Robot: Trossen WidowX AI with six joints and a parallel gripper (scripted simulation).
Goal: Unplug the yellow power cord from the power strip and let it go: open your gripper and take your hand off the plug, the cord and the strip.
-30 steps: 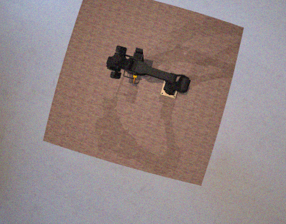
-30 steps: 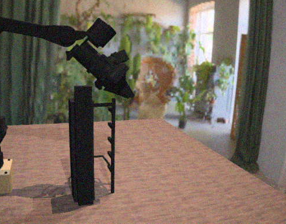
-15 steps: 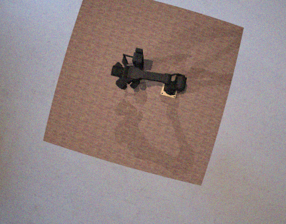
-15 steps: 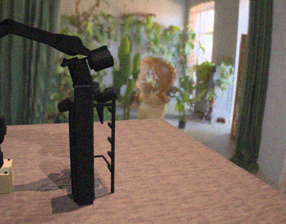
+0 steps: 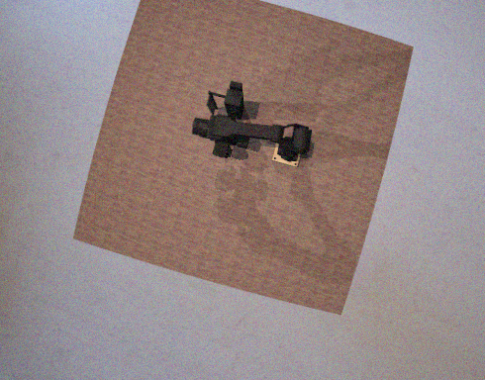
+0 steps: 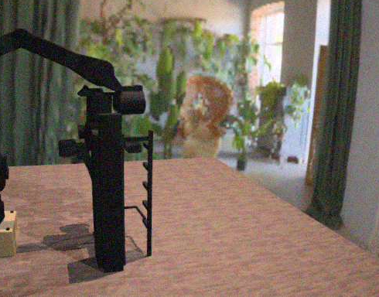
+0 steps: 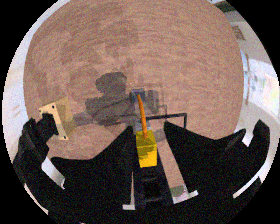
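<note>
Now: the yellow plug 7 cm to the right of my gripper tip, 1 cm below it and 1 cm ahead of it.
</note>
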